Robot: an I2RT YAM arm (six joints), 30 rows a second.
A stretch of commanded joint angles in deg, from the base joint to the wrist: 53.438 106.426 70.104 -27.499 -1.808 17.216; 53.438 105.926 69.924 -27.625 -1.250 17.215; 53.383 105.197 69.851 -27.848 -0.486 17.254; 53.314 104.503 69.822 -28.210 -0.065 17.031; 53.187 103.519 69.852 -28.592 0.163 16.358; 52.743 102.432 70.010 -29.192 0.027 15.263; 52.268 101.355 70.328 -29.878 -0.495 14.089; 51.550 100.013 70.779 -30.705 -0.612 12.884; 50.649 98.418 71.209 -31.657 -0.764 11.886; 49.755 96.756 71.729 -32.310 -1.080 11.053; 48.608 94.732 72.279 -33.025 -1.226 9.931; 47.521 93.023 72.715 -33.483 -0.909 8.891; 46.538 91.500 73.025 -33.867 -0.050 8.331; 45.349 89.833 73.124 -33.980 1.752 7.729; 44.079 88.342 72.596 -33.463 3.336 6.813; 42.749 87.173 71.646 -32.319 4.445 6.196; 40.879 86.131 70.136 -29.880 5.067 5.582; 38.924 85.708 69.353 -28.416 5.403 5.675; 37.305 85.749 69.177 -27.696 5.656 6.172; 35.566 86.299 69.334 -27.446 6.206 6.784; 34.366 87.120 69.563 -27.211 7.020 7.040
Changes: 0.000 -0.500 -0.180 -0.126 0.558 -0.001; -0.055 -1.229 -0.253 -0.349 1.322 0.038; -0.124 -1.923 -0.282 -0.711 1.743 -0.185; -0.251 -2.907 -0.252 -1.093 1.971 -0.858; -0.695 -3.994 -0.094 -1.693 1.835 -1.953; -1.170 -5.071 0.224 -2.379 1.313 -3.127; -1.888 -6.413 0.675 -3.206 1.196 -4.332; -2.789 -8.008 1.105 -4.158 1.044 -5.330; -3.683 -9.670 1.625 -4.811 0.728 -6.163; -4.830 -11.694 2.175 -5.526 0.582 -7.285; -5.917 -13.403 2.611 -5.984 0.899 -8.325; -6.900 -14.926 2.921 -6.368 1.758 -8.885; -8.089 -16.593 3.020 -6.481 3.560 -9.487; -9.359 -18.084 2.492 -5.964 5.144 -10.403; -10.689 -19.253 1.542 -4.820 6.253 -11.020; -12.559 -20.295 0.032 -2.381 6.875 -11.634; -14.514 -20.718 -0.751 -0.917 7.211 -11.541; -16.133 -20.677 -0.927 -0.197 7.464 -11.044; -17.872 -20.127 -0.770 0.053 8.014 -10.432; -19.072 -19.306 -0.541 0.288 8.828 -10.176
